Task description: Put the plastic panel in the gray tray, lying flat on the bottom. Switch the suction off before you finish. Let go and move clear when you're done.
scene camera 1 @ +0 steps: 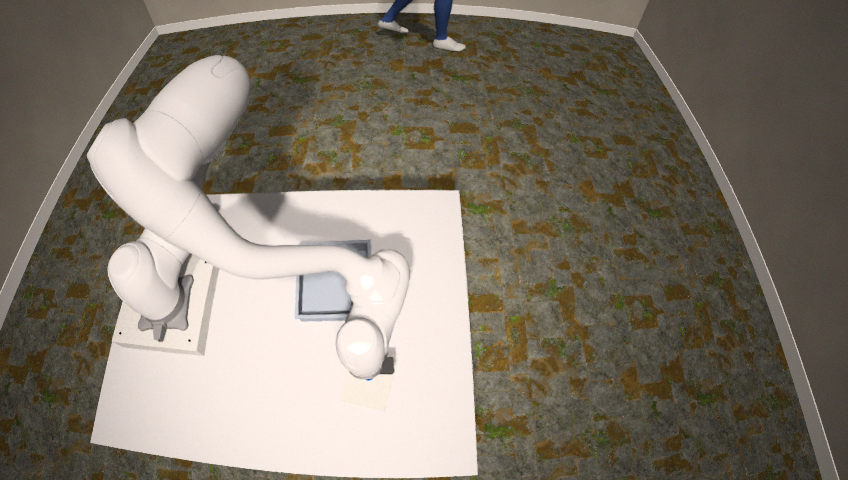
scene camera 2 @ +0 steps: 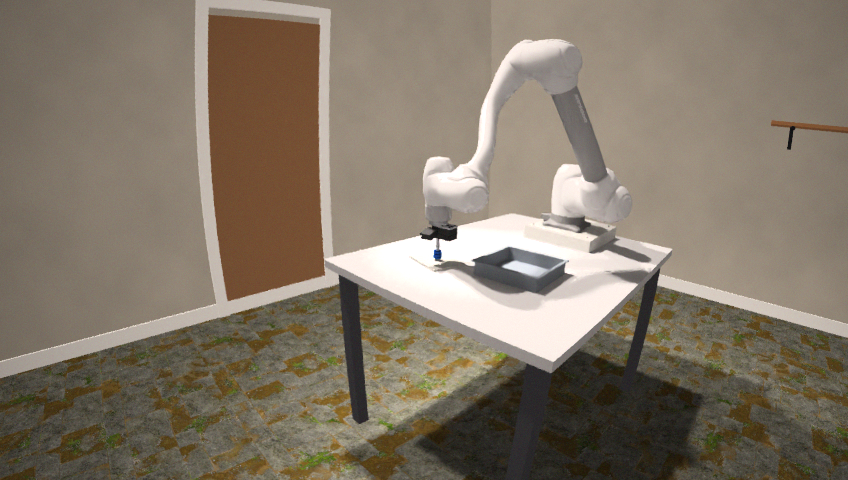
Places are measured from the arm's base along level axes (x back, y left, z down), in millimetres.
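Pixels of known places: hand, tool point: [scene camera 2: 437,257]; arm's base, link origin: [scene camera 1: 166,303] [scene camera 2: 567,225].
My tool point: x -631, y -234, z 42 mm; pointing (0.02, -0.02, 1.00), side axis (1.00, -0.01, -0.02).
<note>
Ahead of a thing's pixels: the offset from my tool point to its top centre. Level surfaces: height alone.
The plastic panel {dx +0, dy -2, dz +9 mm} [scene camera 1: 364,393] [scene camera 2: 423,261] is a thin cream sheet lying flat on the white table, beside the tray. The arm's wrist hides part of it in scene camera 1. My gripper [scene camera 1: 368,378] [scene camera 2: 437,258], a small blue suction cup, points straight down over the panel, at or very close to its top face. Whether it touches or grips the panel cannot be told. The gray tray {dx +78, dy +288, dz -35 mm} [scene camera 1: 321,317] [scene camera 2: 511,278] stands upright on the table, with low walls; no panel shows in the visible part of its bottom. My arm partly covers it in scene camera 1.
The robot's pale base block [scene camera 1: 205,321] [scene camera 2: 553,237] stands on the white table {dz +15 mm} [scene camera 1: 267,404] [scene camera 2: 476,309], beyond the tray in scene camera 2. My forearm passes over the tray. A person's legs [scene camera 1: 441,20] show on the floor well away from the table.
</note>
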